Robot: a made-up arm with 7 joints.
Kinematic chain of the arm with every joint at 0, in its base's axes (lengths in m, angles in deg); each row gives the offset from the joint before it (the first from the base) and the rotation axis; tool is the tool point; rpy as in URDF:
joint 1: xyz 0 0 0 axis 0.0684 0.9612 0.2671
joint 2: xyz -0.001 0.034 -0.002 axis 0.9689 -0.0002 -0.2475
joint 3: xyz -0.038 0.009 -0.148 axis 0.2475 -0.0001 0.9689
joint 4: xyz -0.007 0 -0.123 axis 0.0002 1 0
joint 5: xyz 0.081 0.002 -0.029 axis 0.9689 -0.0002 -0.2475
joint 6: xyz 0.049 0 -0.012 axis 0.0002 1 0
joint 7: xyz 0.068 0 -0.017 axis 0.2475 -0.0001 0.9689
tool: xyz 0 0 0 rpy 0 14.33 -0.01
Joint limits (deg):
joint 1: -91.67..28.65
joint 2: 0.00..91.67
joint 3: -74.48..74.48
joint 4: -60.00..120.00
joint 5: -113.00..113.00
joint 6: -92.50..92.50
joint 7: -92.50..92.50
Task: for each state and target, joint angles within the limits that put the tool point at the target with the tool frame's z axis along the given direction. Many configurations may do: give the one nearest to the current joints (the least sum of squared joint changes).
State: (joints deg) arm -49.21 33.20 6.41 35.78 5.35 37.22 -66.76
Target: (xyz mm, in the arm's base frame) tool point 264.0 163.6 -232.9 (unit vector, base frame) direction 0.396 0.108 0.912
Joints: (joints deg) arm -24.43 17.00 21.15 -9.27 -14.96 47.79 -66.76
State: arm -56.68 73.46 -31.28 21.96 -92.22 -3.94 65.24
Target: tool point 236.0 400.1 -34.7 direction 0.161 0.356 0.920
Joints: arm -27.97 91.59 -26.24 33.77 -113.00 7.74 65.24
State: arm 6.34 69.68 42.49 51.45 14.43 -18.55 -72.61
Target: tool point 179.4 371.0 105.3 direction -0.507 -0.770 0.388
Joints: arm -24.86 76.22 42.65 19.54 -26.20 -22.92 -72.61
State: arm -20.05 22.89 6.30 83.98 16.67 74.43 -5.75
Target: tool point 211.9 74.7 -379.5 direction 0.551 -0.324 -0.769
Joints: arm -49.47 1.50 -10.20 98.87 38.48 68.82 -5.75
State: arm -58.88 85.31 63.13 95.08 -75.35 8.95 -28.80
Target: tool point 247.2 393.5 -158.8 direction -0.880 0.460 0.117
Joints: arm -64.01 65.01 56.87 115.72 -75.14 -16.09 -28.80
